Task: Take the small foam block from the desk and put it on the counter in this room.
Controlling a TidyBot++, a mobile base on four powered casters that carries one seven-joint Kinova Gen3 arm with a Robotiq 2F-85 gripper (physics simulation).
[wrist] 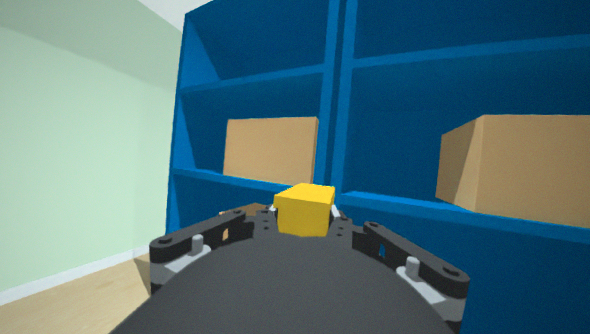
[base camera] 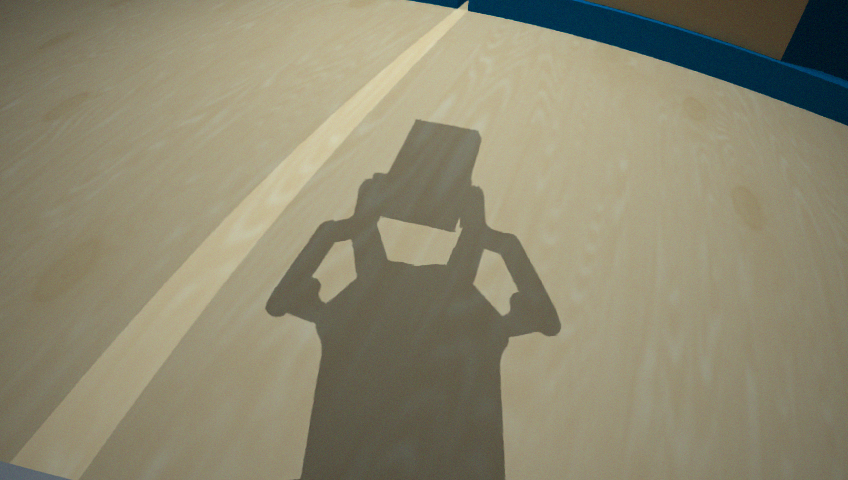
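The small foam block [wrist: 303,212] is a yellow block in the lower middle of the wrist view. My gripper [wrist: 304,211] is shut on it, with one fingertip against its left side and the other against its right side. The block is held out in front of the gripper's dark body. In the base camera view the gripper itself does not show; its shadow, with the block's shadow between the fingers, lies on the wooden floor. The desk and the counter do not show in either view.
A blue shelf unit [wrist: 335,100] stands ahead, holding cardboard boxes [wrist: 270,150] [wrist: 530,165]. A pale green wall [wrist: 80,150] is at the left. The wooden floor [base camera: 654,267] [wrist: 95,307] reaches the base of the shelves. A bright strip of light crosses it in the base camera view.
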